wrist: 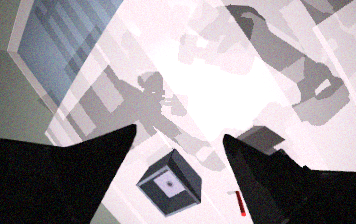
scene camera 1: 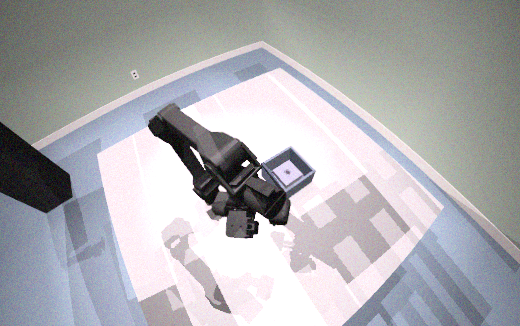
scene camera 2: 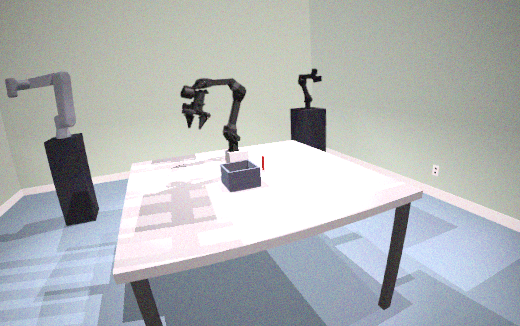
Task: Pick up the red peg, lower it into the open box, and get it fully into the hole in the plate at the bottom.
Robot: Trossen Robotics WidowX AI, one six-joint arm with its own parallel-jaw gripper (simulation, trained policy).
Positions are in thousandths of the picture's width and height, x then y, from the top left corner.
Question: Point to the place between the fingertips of the gripper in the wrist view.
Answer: At 507, 596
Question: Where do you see a grey box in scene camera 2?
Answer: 462, 538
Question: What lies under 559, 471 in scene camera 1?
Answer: A grey box.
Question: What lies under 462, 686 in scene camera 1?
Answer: The gripper.
